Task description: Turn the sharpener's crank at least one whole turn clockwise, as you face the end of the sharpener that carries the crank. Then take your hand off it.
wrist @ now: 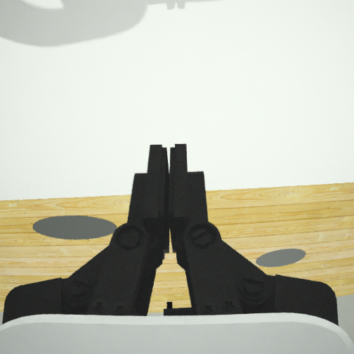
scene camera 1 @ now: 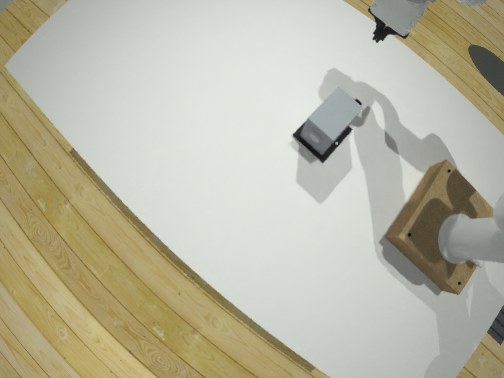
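Seen in the pictures: gripper, fingertip midpoint: (scene camera 1: 377,38); arm's base, link origin: (scene camera 1: 457,238).
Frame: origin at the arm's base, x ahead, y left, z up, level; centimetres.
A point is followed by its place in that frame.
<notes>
The sharpener (scene camera 1: 335,114) @[y 1.4, x 43.8, z 4.6 cm] is a grey box on a black base (scene camera 1: 322,158) @[y 7.2, x 39.8, z -7.4 cm], upright on the white table (scene camera 1: 150,125) @[y 30.0, x 79.1, z -8.2 cm] (wrist: 260,100) right of the middle of the scene view. A small black part of the crank (scene camera 1: 358,102) @[y -10.0, x 42.0, z -3.4 cm] shows at its upper right end; the rest of the crank is hidden behind the body. My gripper (scene camera 1: 378,38) @[y -21.1, x 48.2, z 8.8 cm] (wrist: 170,166) is shut with nothing between its fingers. In the scene view it is beyond the crank end, near the table's upper right edge, apart from the sharpener. The sharpener does not show in the wrist view.
The wooden block (scene camera 1: 417,205) @[y 1.4, x 14.5, z -0.6 cm] under the arm's base stands at the right of the scene view. Shadows of the arm fall between it and the sharpener. Wood-plank floor (scene camera 1: 75,240) (wrist: 165,200) lies beyond the table's edges, with dark discs in the wrist view.
</notes>
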